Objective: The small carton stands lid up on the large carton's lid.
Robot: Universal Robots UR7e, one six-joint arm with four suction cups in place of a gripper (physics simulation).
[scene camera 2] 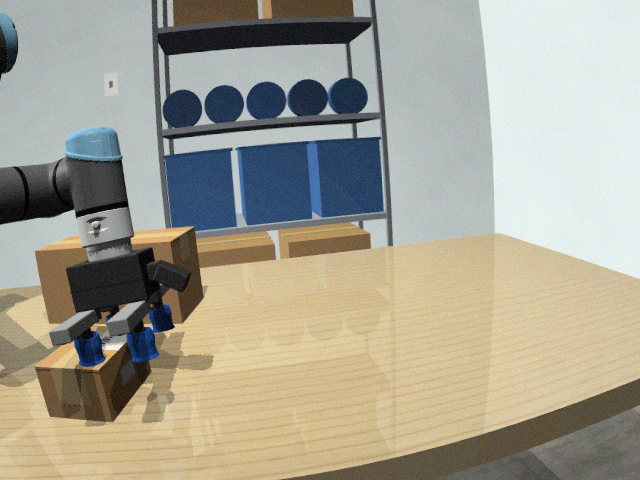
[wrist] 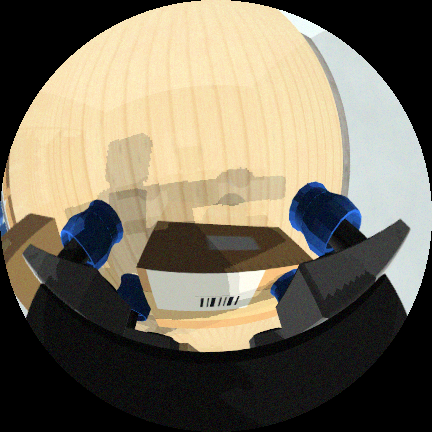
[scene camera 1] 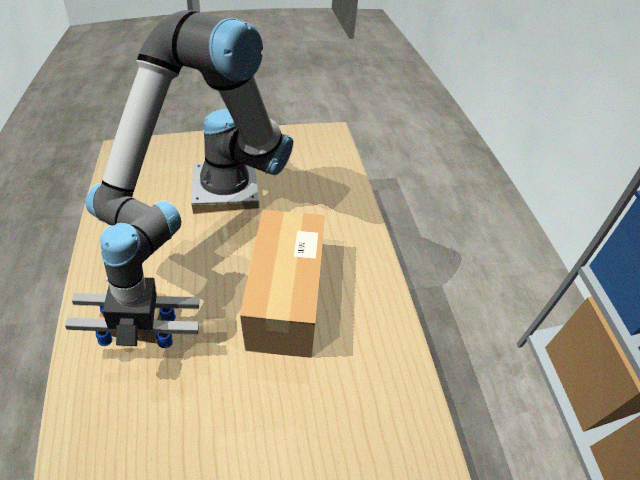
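Where they show: end effector, tool point: (scene camera 2: 131, 345) (wrist: 206, 261); arm's base, origin of the base link: (scene camera 1: 224, 179).
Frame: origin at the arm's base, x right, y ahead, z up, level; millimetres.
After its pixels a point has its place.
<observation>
The small carton (scene camera 2: 77, 385) {x 292, y 478, z 17 mm} (wrist: 209, 245) {x 208, y 534, z 9 mm} sits under my suction gripper (scene camera 1: 133, 324) {x 203, y 536, z 30 mm} (scene camera 2: 121, 335) {x 203, y 536, z 30 mm} (wrist: 207, 257) {x 203, y 536, z 30 mm} near the table's left edge, lid up with a white barcode label. The two rear cups press on its lid and the two front cups hang free beyond it. In scene camera 1 the gripper hides the carton. I cannot tell whether its base touches the table (scene camera 1: 258, 413) {x -65, y 732, z -33 mm} (scene camera 2: 413, 335) {x 138, y 948, z -33 mm} (wrist: 181, 100) {x 196, y 664, z -33 mm}. The large carton (scene camera 1: 283, 273) {x -144, y 473, z 123 mm} (scene camera 2: 175, 252) {x -64, y 578, z 98 mm} (wrist: 28, 241) lies lid up to the right of the gripper, in the middle of the table, with nothing on its lid.
The arm's base (scene camera 1: 225, 190) {x -6, y 74, z 21 mm} is bolted to the table behind the large carton. A shelf rack (scene camera 2: 263, 28) with blue boxes, blue discs and brown cartons (scene camera 1: 589, 371) stands off the table, beyond its right side.
</observation>
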